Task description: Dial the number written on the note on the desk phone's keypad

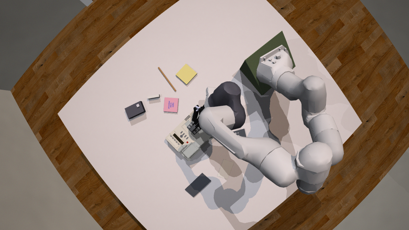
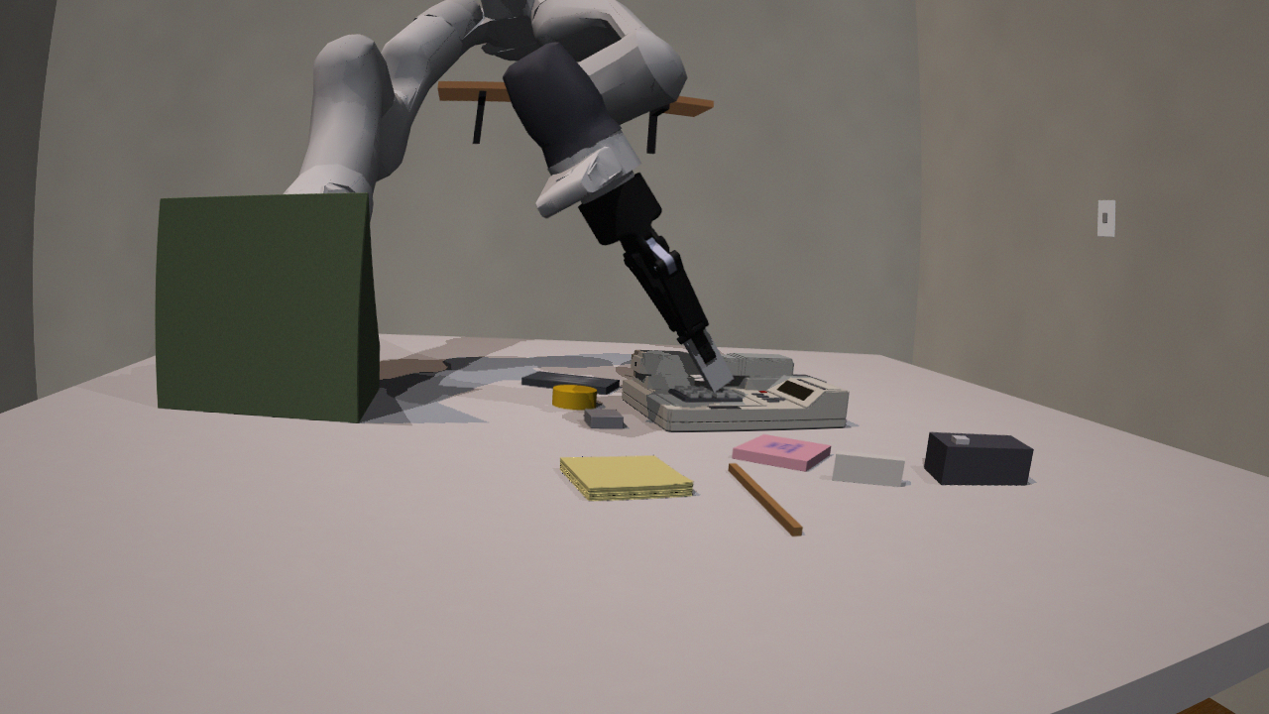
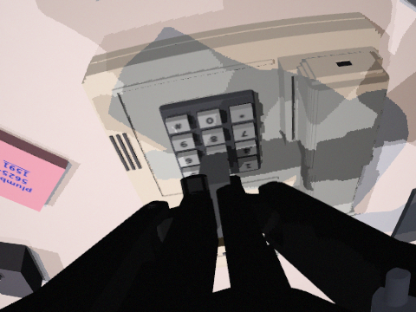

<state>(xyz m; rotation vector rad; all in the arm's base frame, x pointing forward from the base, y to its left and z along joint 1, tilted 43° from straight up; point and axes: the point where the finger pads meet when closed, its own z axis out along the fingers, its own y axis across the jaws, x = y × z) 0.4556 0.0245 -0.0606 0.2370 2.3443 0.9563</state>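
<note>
My hand is 30 mm short of the handset, 80 mm to the right of it and 20 mm above it. From my hand the other things lie so: pink note 30 mm ahead, 170 mm to the right, 60 mm below; then grey block 120 mm behind, 40 mm to the right, 60 mm below; then white block 70 mm ahead, 260 mm to the right, 50 mm below.
</note>
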